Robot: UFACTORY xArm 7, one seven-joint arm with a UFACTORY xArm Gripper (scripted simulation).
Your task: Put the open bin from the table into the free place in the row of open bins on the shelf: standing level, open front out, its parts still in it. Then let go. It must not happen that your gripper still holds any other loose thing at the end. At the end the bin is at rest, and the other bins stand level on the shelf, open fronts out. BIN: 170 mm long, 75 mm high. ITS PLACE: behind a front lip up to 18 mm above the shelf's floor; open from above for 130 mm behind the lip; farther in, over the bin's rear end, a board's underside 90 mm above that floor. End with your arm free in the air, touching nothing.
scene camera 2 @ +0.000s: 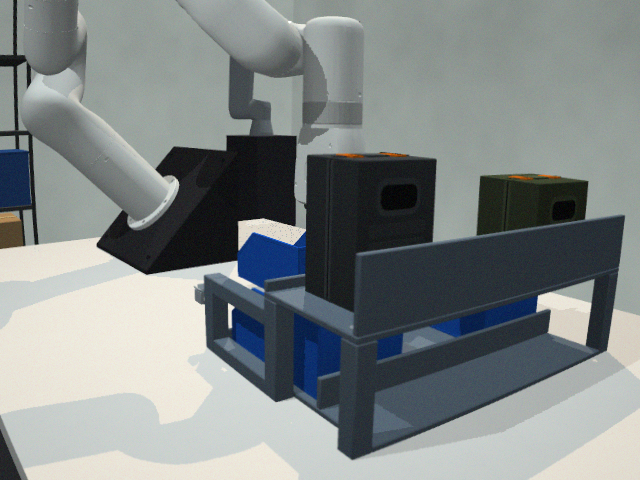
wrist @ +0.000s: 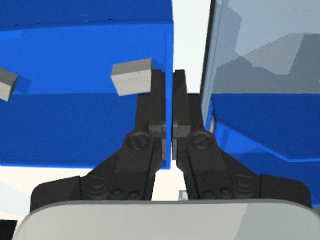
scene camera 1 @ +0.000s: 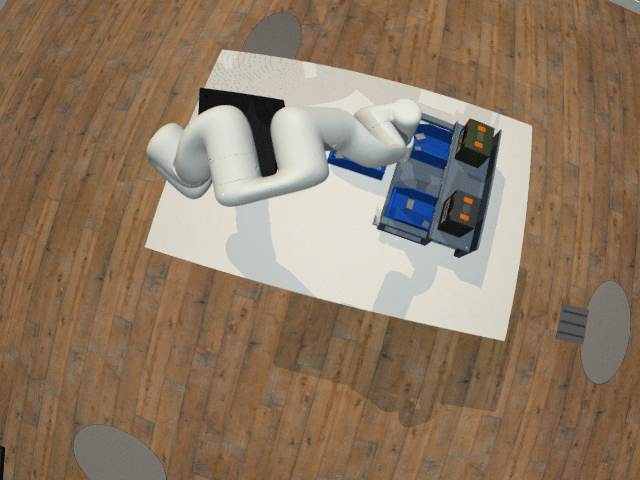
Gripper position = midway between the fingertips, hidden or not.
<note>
In view: the gripper (wrist: 167, 89), a blue open bin (scene camera 2: 260, 258), a dark box (scene camera 2: 355, 203), an olive box (scene camera 2: 506, 203) and a blue open bin (scene camera 2: 317, 350).
The dark box also shows in scene camera 1 (scene camera 1: 459, 215). The olive box also shows in scene camera 1 (scene camera 1: 475, 141). The wrist view does not show the dark box: it is out of frame. The wrist view does not show the olive box: it is out of frame.
</note>
